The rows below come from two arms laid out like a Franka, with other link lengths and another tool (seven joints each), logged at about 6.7 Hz.
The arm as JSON. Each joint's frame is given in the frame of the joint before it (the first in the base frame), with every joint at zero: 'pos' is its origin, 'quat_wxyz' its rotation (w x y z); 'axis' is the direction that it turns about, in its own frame. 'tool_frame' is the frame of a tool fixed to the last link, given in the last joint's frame.
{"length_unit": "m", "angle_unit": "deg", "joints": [
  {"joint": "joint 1", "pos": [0.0, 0.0, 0.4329], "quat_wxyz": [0.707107, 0.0, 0.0, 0.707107], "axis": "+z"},
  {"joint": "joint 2", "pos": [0.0, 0.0, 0.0], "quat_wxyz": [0.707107, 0.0, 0.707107, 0.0], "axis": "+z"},
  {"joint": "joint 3", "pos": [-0.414, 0.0, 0.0], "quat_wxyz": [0.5, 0.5, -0.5, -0.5], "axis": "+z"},
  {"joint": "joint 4", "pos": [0.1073, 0.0, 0.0], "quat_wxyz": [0.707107, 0.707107, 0.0, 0.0], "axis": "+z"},
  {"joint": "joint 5", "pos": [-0.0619, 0.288, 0.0], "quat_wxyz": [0.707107, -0.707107, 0.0, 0.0], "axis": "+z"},
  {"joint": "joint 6", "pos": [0.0, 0.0, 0.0], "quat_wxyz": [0.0, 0.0, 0.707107, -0.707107], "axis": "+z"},
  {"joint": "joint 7", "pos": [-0.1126, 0.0, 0.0], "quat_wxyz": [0.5, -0.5, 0.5, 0.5], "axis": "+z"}
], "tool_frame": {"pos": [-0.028, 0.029, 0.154], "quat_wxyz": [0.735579, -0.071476, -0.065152, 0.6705]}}
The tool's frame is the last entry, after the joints.
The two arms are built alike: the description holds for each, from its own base.
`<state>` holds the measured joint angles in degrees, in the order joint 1, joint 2, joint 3, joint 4, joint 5, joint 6, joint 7, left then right.
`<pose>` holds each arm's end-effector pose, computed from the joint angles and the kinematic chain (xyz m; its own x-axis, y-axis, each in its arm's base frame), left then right.
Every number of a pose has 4 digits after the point.
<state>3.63 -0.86 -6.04 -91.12 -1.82 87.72 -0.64 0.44 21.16 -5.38 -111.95 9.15 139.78 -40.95</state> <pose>0.5225 -0.0552 0.7498 0.9971 0.0604 -0.0473 0.0693 -0.9737 0.2172 0.6689 -0.0564 0.4941 0.8087 0.5715 0.1390 0.5386 -0.8145 0.2156</pose>
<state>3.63 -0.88 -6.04 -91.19 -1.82 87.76 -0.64 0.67 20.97 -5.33 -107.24 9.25 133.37 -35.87</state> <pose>0.5224 -0.0552 0.7495 0.9970 0.0604 -0.0474 0.0693 -0.9737 0.2171 0.6760 -0.0528 0.5124 0.8514 0.5087 0.1278 0.4847 -0.8562 0.1786</pose>
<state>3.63 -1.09 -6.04 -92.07 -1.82 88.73 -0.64 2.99 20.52 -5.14 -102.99 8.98 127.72 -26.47</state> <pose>0.5224 -0.0553 0.7472 0.9972 0.0610 -0.0422 0.0687 -0.9737 0.2173 0.6804 -0.0259 0.5329 0.9032 0.4141 0.1130 0.3973 -0.9061 0.1452</pose>
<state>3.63 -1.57 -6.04 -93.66 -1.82 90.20 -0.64 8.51 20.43 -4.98 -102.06 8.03 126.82 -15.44</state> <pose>0.5210 -0.0554 0.7432 0.9974 0.0618 -0.0359 0.0682 -0.9738 0.2171 0.6783 0.0344 0.5378 0.9354 0.3390 0.1006 0.3245 -0.9360 0.1364</pose>
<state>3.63 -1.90 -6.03 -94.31 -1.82 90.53 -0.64 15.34 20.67 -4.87 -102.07 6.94 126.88 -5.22</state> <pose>0.5189 -0.0553 0.7421 0.9974 0.0622 -0.0357 0.0685 -0.9739 0.2166 0.6668 0.1091 0.5345 0.9516 0.2957 0.0837 0.2832 -0.9495 0.1350</pose>
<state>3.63 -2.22 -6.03 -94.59 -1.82 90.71 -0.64 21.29 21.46 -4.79 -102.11 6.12 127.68 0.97</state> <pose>0.5171 -0.0554 0.7433 0.9975 0.0623 -0.0319 0.0678 -0.9739 0.2164 0.6530 0.1749 0.5269 0.9507 0.3006 0.0761 0.2883 -0.9473 0.1398</pose>
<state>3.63 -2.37 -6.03 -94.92 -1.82 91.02 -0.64 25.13 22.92 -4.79 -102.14 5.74 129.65 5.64</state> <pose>0.5166 -0.0555 0.7430 0.9976 0.0625 -0.0296 0.0674 -0.9740 0.2164 0.6450 0.2173 0.5146 0.9539 0.2890 0.0804 0.2759 -0.9505 0.1426</pose>
